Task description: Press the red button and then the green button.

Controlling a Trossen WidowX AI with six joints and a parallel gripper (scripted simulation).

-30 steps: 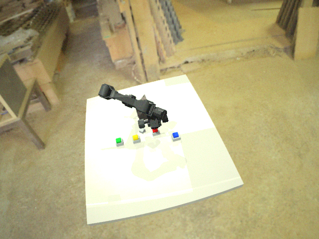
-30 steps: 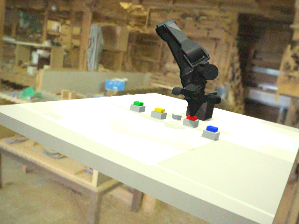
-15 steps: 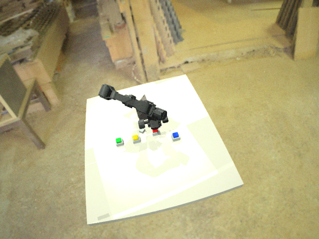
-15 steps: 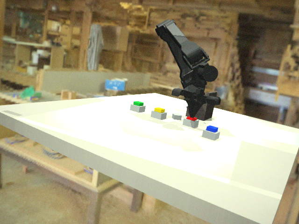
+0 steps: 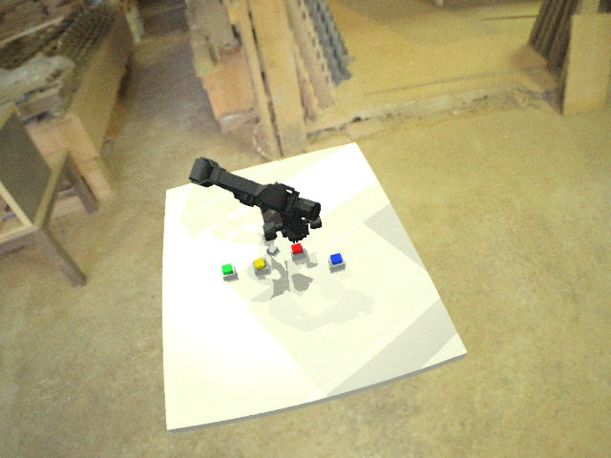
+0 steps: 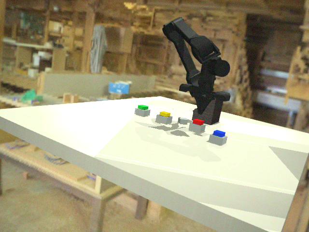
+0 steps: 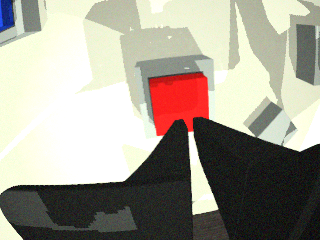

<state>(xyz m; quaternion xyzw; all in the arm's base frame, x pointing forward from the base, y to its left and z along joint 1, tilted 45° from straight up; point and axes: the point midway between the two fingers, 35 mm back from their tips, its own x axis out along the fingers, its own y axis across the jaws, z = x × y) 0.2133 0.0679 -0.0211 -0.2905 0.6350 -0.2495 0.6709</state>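
Right now the red button is 3 cm below my gripper tip. Round my gripper tip: small grey block: 4 cm behind, 9 cm to the right, 5 cm below; yellow button: 3 cm ahead, 14 cm to the right, 3 cm below; blue button: 8 cm ahead, 12 cm to the left, 3 cm below.
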